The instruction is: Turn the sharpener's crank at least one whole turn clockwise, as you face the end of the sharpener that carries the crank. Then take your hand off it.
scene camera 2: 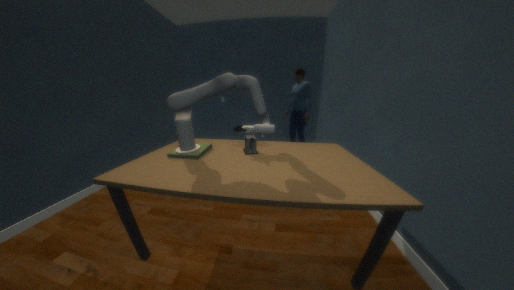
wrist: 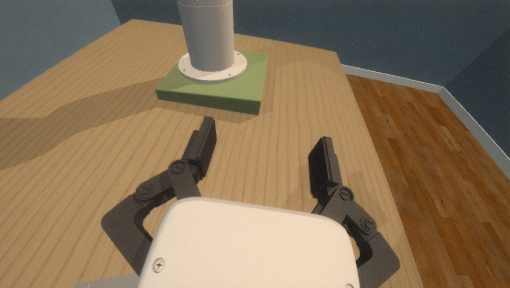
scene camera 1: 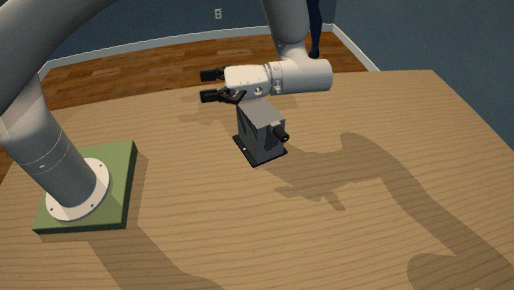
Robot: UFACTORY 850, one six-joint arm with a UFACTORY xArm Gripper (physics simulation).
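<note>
The grey sharpener (scene camera 1: 261, 131) (scene camera 2: 251, 145) stands upright on its dark base plate on the table. Its crank, with a black knob (scene camera 1: 281, 133), is on the end facing scene camera 1, near the top right of that end; the knob is too small to make out in the scene camera 2 view. My gripper (scene camera 1: 206, 85) (scene camera 2: 238, 128) (wrist: 265, 137) is open and empty. It is roughly level, with its fingers pointing toward the arm's base side, and its body is above or behind the sharpener's top. The fingers are apart from the crank. A grey sliver at the wrist view's lower left may be the sharpener's top.
The arm's base stands on a green block (scene camera 1: 120, 200) (scene camera 2: 205, 151) (wrist: 210, 97) on the table (scene camera 1: 200, 240) (scene camera 2: 280, 187) (wrist: 280, 80). The arm arches over the table. A person (scene camera 2: 300, 102) stands beyond the table's far edge.
</note>
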